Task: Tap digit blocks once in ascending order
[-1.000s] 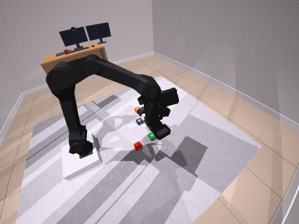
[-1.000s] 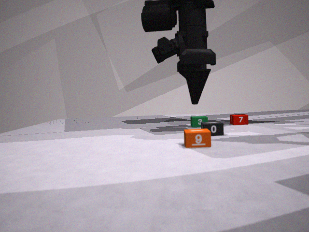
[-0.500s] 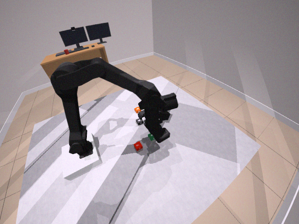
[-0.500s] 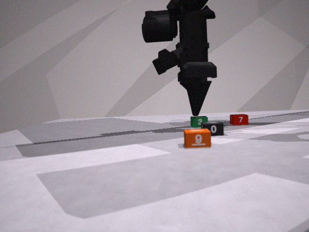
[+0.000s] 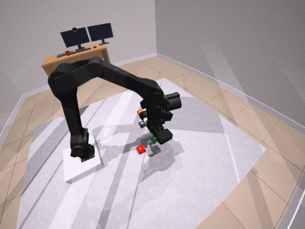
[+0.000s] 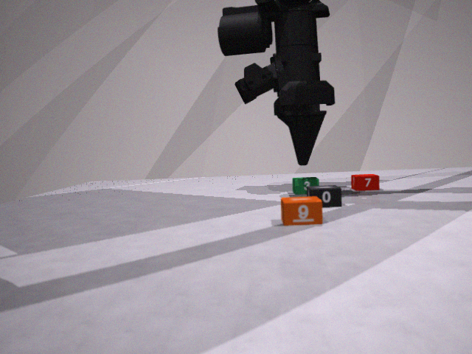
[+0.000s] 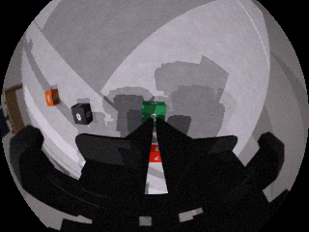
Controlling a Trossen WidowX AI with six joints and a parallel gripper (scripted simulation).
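Now: the green block 30 mm below my gripper tip. From my gripper tip the other things lie so: orange block: 220 mm to the left, 30 mm below; then black block: 120 mm to the left, 30 mm below, 20 mm behind; then red block: 90 mm behind, 30 mm below, 20 mm to the right.
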